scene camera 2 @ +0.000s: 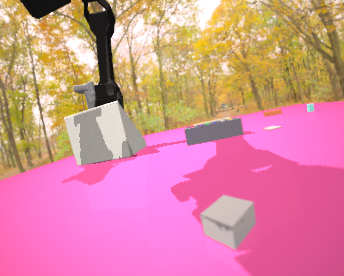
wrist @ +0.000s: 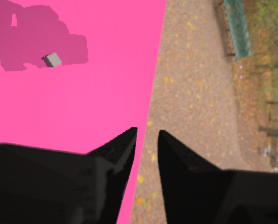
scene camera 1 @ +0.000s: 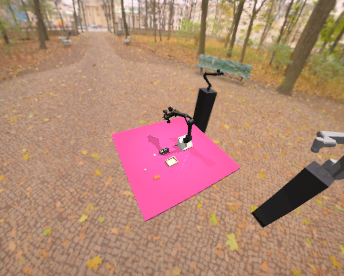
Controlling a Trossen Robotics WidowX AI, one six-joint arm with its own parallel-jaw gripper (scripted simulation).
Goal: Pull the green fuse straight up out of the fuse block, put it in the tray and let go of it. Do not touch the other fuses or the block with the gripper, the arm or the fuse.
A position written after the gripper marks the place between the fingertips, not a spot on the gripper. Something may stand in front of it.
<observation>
In view: the gripper (wrist: 147, 134) and a grey cube (scene camera 2: 228, 220).
</observation>
